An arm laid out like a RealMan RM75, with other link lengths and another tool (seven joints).
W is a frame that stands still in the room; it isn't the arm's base.
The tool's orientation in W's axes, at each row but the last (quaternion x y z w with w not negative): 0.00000, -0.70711, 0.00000, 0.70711; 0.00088, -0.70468, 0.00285, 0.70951; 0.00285, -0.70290, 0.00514, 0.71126; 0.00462, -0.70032, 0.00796, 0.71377; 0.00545, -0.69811, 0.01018, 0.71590; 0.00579, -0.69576, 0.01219, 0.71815; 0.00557, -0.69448, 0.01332, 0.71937; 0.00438, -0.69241, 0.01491, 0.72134; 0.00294, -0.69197, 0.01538, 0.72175; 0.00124, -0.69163, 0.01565, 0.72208
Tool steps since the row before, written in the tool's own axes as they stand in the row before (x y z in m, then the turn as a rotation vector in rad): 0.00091, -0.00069, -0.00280, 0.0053, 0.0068, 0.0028; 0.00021, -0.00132, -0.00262, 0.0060, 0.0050, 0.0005; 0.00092, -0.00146, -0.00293, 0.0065, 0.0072, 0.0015; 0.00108, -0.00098, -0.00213, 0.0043, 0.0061, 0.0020; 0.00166, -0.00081, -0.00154, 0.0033, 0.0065, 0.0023; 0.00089, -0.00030, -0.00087, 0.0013, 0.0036, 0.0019; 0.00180, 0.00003, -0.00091, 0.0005, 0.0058, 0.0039; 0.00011, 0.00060, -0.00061, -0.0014, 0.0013, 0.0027; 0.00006, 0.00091, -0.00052, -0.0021, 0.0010, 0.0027; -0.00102, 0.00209, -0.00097, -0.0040, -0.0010, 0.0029
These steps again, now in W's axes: 0.00280, -0.00069, 0.00091, -0.0028, 0.0068, 0.0053; 0.00263, -0.00131, 0.00020, -0.0005, 0.0050, 0.0060; 0.00296, -0.00142, 0.00089, -0.0015, 0.0072, 0.0065; 0.00217, -0.00094, 0.00104, -0.0020, 0.0061, 0.0043; 0.00160, -0.00076, 0.00163, -0.0024, 0.0065, 0.0033; 0.00091, -0.00027, 0.00086, -0.0019, 0.0036, 0.0013; 0.00097, 0.00007, 0.00177, -0.0040, 0.0057, 0.0006; 0.00060, 0.00062, 0.00008, -0.0028, 0.0012, -0.0013; 0.00050, 0.00092, 0.00002, -0.0028, 0.0009, -0.0020; 0.00087, 0.00209, -0.00110, -0.0030, -0.0012, -0.0039
